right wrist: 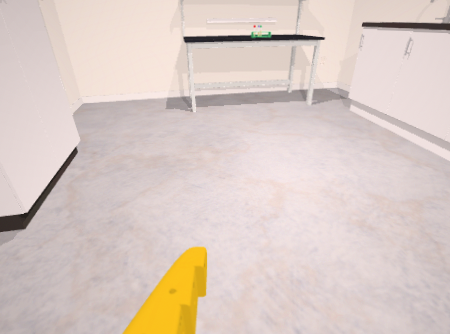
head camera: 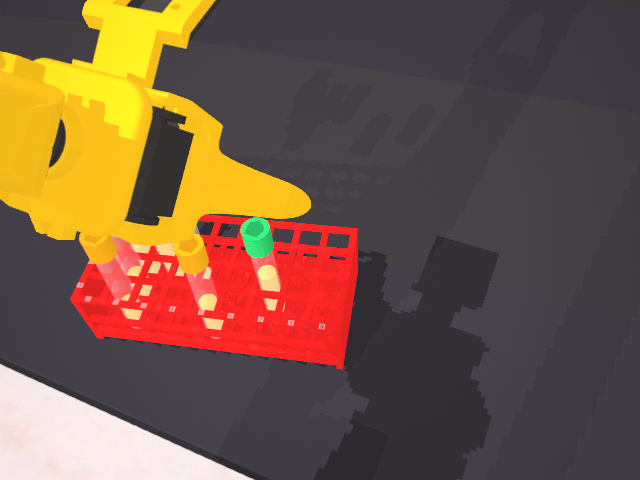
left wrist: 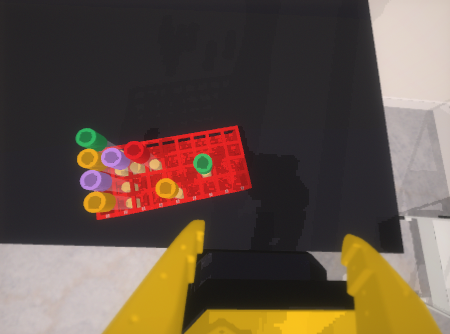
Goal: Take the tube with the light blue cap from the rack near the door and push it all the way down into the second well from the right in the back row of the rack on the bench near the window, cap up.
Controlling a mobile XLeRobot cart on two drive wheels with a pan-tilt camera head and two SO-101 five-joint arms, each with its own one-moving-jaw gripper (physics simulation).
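Frame: origin at the left arm's base, x ahead, y left, z up, level; metres.
Seen in the pictures: left end effector, tool point: (head camera: 189,170) (left wrist: 204,232); right end effector, tool point: (right wrist: 206,265).
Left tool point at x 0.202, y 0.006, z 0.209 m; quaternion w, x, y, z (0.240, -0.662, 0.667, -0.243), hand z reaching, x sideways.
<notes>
Offsets run from my left tool point to a thing's middle. "spot": to the spot under its first point. Level surfaces: height alone.
The tube with the light blue cap does not show in the head view or the left wrist view. A red rack {spot: 0.087 m ahead, 0.042 m right, 0.213 m down} (head camera: 352,299) (left wrist: 245,161) stands on the black bench. A green-capped tube {0.051 m ahead, 0.008 m left, 0.158 m down} (head camera: 256,238) (left wrist: 203,163) stands in its right part, and an orange-capped tube {0.021 m ahead, 0.043 m left, 0.158 m down} (head camera: 191,255) (left wrist: 166,188) stands near its middle, both caps up. My left gripper (head camera: 299,204) (left wrist: 275,232) is open and empty, above the rack's far edge in the head view; its jaws stand wide apart in the left wrist view. My right gripper (right wrist: 201,255) is open over the floor, with one jaw in view.
Several tubes crowd the rack's left end, among them a red-capped tube {0.057 m ahead, 0.076 m left, 0.158 m down} (left wrist: 134,151) and another orange-capped tube {0.005 m ahead, 0.105 m left, 0.158 m down} (head camera: 98,250) (left wrist: 95,202). The black bench {0.222 m down} (head camera: 155,387) (left wrist: 310,65) ends at the bottom. A far bench (right wrist: 225,38) carries a green rack (right wrist: 254,35). White cabinets (right wrist: 385,65) stand right.
</notes>
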